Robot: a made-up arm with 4 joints.
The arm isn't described. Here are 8 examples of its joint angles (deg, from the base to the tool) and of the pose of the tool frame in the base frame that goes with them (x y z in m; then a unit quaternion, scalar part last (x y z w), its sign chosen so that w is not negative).
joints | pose
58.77 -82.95 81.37 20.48 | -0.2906 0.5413 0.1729 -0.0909 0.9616 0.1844 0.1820
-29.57 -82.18 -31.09 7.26 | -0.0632 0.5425 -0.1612 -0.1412 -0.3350 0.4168 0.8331
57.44 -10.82 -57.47 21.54 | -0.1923 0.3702 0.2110 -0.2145 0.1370 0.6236 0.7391
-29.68 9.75 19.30 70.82 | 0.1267 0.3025 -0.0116 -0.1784 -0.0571 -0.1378 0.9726
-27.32 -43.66 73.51 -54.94 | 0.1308 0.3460 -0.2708 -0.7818 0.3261 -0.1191 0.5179
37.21 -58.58 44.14 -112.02 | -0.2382 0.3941 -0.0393 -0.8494 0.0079 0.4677 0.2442
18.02 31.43 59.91 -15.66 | 0.0227 0.1460 0.0818 -0.7746 0.3103 -0.4131 0.3646
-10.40 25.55 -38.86 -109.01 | 0.0625 0.2548 0.0144 0.7468 0.5148 0.2375 0.3476
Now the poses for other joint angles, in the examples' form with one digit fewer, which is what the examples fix.
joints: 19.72 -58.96 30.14 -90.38
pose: -0.167 0.433 -0.132 -0.855 0.004 0.287 0.432
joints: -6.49 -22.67 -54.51 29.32
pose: -0.098 0.400 -0.111 -0.388 -0.227 0.466 0.762
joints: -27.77 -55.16 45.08 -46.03
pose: 0.121 0.441 -0.264 -0.740 0.094 -0.028 0.666
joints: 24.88 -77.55 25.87 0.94
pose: -0.205 0.562 0.001 -0.177 0.494 0.360 0.771
